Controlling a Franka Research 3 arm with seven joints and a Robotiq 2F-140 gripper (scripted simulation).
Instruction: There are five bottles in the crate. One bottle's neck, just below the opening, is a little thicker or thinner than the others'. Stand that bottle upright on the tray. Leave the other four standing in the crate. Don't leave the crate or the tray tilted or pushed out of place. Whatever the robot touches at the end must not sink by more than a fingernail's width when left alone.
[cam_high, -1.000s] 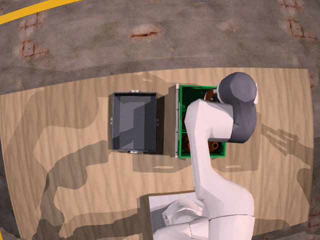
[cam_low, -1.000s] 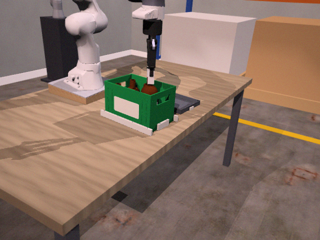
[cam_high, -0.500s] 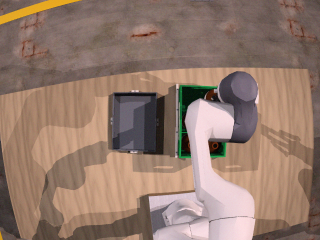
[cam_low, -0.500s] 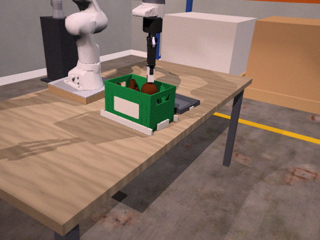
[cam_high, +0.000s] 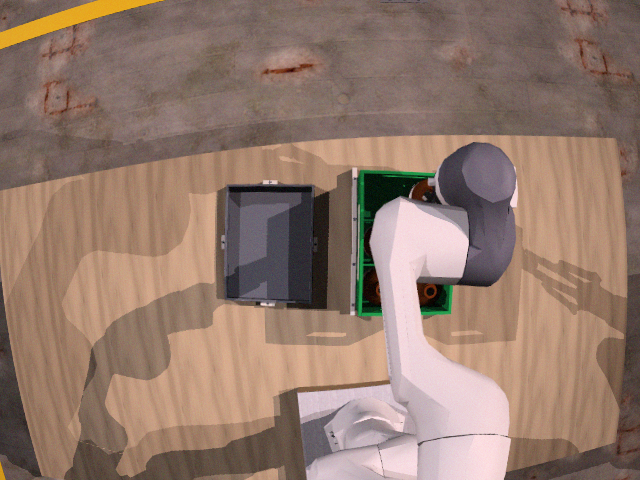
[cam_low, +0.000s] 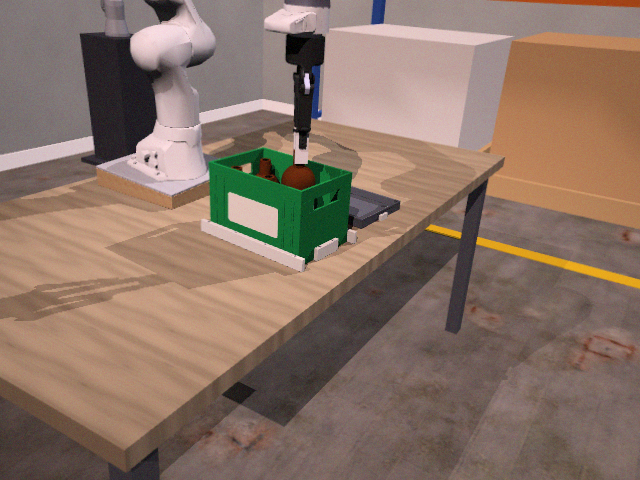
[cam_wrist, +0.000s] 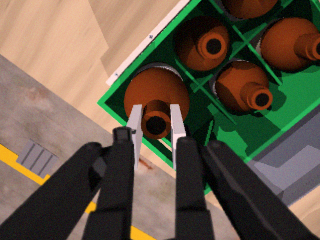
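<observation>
My gripper is now 90 mm above the brown bottle. The rest, counted from my hand: dark grey tray (330 mm to the left, 240 mm below, 60 mm behind); then green crate (170 mm below, 80 mm behind, 50 mm to the left).
</observation>
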